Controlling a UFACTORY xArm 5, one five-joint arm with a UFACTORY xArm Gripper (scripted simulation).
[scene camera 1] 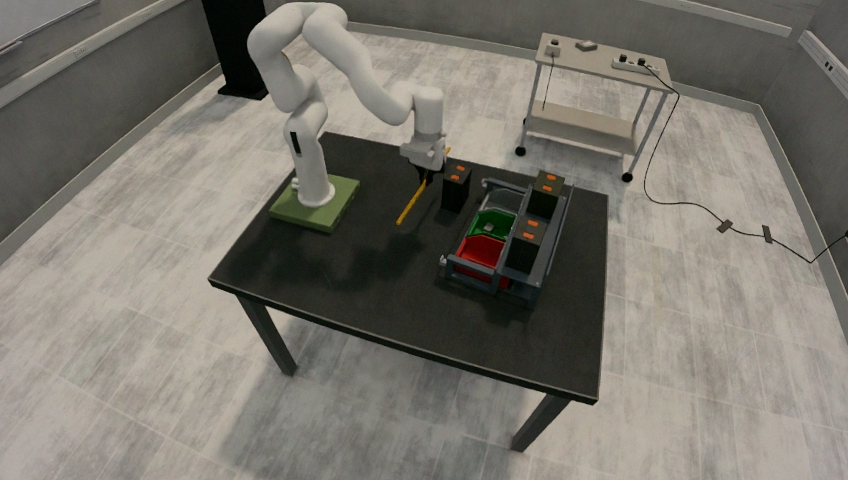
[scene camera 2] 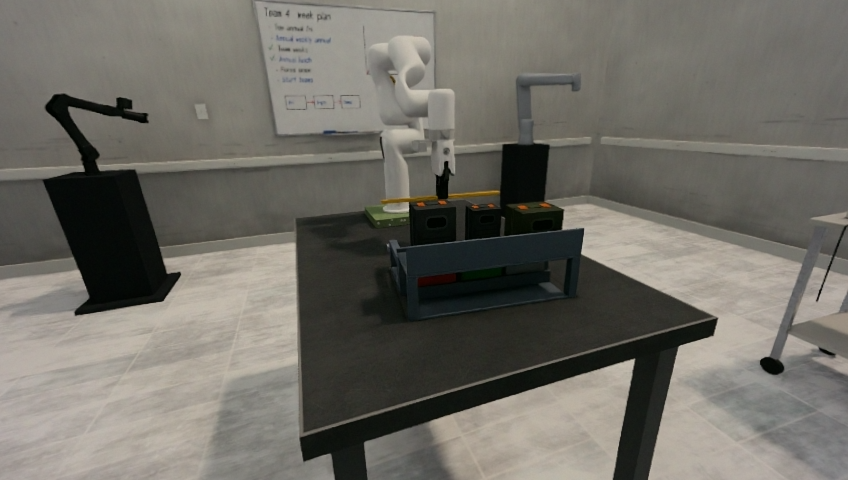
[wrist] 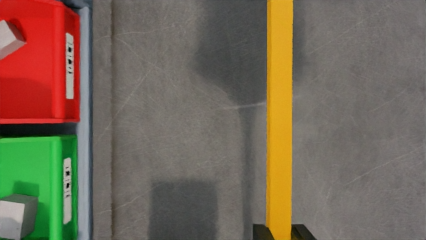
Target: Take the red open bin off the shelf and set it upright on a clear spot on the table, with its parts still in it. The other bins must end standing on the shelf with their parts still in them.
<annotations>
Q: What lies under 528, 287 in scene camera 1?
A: A blue-grey shelf.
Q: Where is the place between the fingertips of my gripper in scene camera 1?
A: At 425, 182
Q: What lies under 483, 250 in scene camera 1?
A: A red open bin.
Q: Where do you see a blue-grey shelf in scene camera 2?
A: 408, 264
</annotations>
